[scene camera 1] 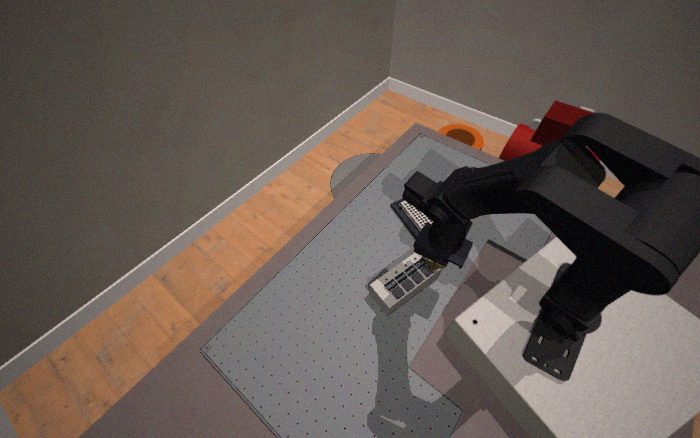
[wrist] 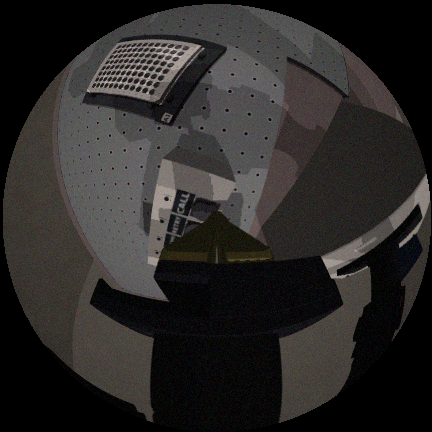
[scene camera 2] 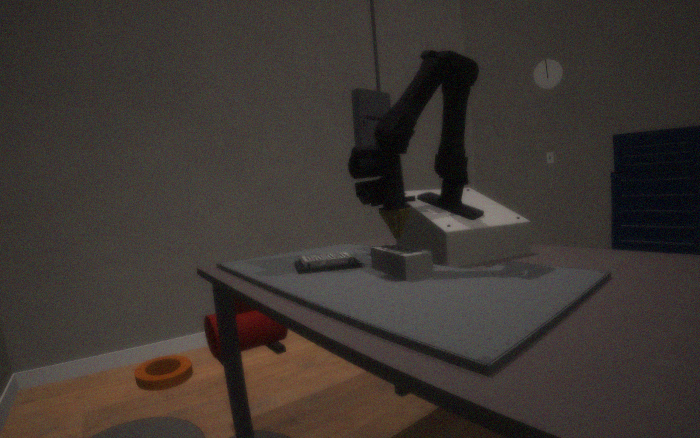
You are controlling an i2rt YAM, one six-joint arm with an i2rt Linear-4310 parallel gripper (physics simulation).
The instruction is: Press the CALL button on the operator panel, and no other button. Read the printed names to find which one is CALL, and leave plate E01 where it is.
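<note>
The operator panel (scene camera 1: 380,290) (scene camera 2: 419,266) (wrist: 170,172) is a pale box with a row of dark square buttons. In the wrist view the CALL label (wrist: 183,202) reads clearly at one end, beside its dark button (wrist: 205,205); the RETRY label (wrist: 175,224) is next to it. My gripper (scene camera 1: 436,266) (scene camera 2: 398,238) (wrist: 216,217) is shut and empty, pointing down at the CALL end. Its tips overlap the near edge of the CALL button in the wrist view; contact cannot be told. A pale plate with round wells (scene camera 1: 415,214) (scene camera 2: 325,259) (wrist: 137,67) sits apart; no E01 print is legible.
The plate rests on a dark holder (scene camera 1: 405,219) (wrist: 192,82) marked A1. A perforated grey board (scene camera 1: 309,320) (scene camera 2: 464,320) (wrist: 110,175) lies under panel and holder. The white arm base (scene camera 1: 629,356) (scene camera 2: 480,245) stands beside the board.
</note>
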